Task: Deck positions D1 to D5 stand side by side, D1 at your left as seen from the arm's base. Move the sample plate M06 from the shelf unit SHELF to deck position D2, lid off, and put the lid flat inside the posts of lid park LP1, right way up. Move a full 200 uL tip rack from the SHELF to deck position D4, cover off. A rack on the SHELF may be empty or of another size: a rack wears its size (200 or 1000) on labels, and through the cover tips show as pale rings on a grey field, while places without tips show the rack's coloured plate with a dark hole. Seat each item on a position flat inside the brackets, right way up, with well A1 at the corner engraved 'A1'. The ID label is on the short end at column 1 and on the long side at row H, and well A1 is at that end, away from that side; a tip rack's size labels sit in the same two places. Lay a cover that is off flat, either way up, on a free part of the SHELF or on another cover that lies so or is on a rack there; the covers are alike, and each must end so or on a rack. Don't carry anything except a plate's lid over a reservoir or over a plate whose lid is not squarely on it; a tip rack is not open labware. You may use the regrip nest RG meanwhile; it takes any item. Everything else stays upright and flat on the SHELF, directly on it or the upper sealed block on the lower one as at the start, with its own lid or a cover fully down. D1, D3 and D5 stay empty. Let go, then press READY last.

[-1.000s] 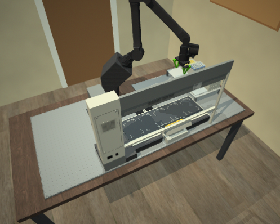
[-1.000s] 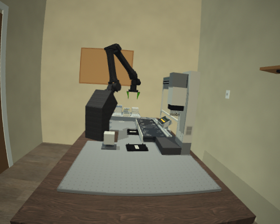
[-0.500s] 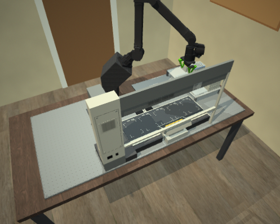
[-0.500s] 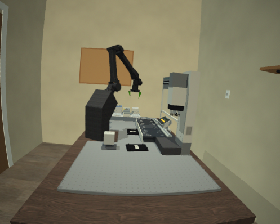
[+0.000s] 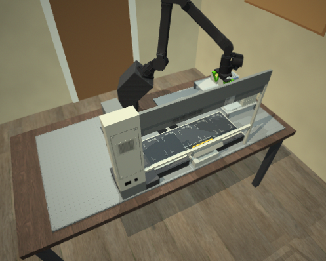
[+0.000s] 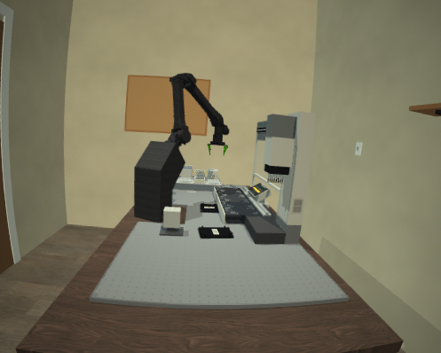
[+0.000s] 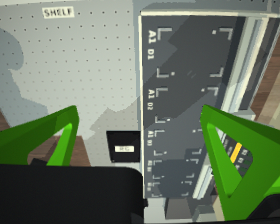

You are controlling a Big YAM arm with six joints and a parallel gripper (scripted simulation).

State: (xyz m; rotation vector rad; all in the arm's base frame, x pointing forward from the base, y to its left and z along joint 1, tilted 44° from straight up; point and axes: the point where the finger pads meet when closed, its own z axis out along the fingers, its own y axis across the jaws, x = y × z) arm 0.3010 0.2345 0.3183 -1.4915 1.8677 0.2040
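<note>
The yellow-framed tip rack lies 27 cm to the left of my hand, 19 cm below it and 8 cm behind it. From my hand the other things lie so: shelf unit: 24 cm below, 22 cm to the left, 15 cm behind; then cream item: 23 cm below, 15 cm to the left, 10 cm behind; then shelf label: 29 cm below, 16 cm behind, 5 cm to the left.
</note>
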